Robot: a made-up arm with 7 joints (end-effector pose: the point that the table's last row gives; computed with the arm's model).
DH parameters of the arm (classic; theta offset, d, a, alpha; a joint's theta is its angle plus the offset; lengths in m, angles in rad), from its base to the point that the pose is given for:
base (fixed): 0.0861 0 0.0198 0
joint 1: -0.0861 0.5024 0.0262 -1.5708
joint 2: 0 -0.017 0.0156 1.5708
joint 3: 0 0.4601 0.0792 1.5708
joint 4: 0 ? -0.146 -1.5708
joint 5: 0 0.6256 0.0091 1.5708
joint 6: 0 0.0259 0.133 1.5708
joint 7: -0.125 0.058 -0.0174 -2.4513
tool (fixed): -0.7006 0.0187 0 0
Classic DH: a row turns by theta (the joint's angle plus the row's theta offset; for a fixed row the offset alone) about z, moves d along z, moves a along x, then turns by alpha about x.
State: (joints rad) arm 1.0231 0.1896 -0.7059 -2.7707 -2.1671 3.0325 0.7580
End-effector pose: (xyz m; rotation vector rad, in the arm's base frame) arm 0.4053 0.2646 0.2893 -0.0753 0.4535 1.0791
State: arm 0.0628 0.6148 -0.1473 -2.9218 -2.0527 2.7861 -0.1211
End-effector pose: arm 0.2566 0.0822 0.1060 -0.0524 1.2371 1.3596
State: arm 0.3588 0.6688 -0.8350 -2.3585 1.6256 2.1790 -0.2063
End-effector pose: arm 0.5809 -0.3298 0.2010 1.4221 -0.1036 -1.9608
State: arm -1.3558 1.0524 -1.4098 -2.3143 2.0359 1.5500 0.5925
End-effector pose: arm -0.6317 -0.3465 0.3332 -0.5882 1.2248 0.8970
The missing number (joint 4, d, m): -0.042
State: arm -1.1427 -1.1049 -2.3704 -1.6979 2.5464 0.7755 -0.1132
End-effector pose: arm -0.8792 0.3683 0.3764 0.3011 -2.4173 1.1846
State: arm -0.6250 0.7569 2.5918 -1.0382 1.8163 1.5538 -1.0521
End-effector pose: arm 0.3472 0.0690 1.6142 -1.4196 -0.6927 -1.3559
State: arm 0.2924 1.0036 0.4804 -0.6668 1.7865 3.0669 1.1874
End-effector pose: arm 1.0733 0.4509 0.7285 -1.6937 -0.6597 1.7789
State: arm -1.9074 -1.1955 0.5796 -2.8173 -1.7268 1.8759 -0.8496
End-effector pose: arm 0.1745 -0.4437 0.8172 -0.8637 1.8819 -1.1112
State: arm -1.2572 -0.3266 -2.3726 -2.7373 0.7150 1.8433 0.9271
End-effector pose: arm -0.4025 0.0768 0.2355 -0.9200 0.5340 0.1605
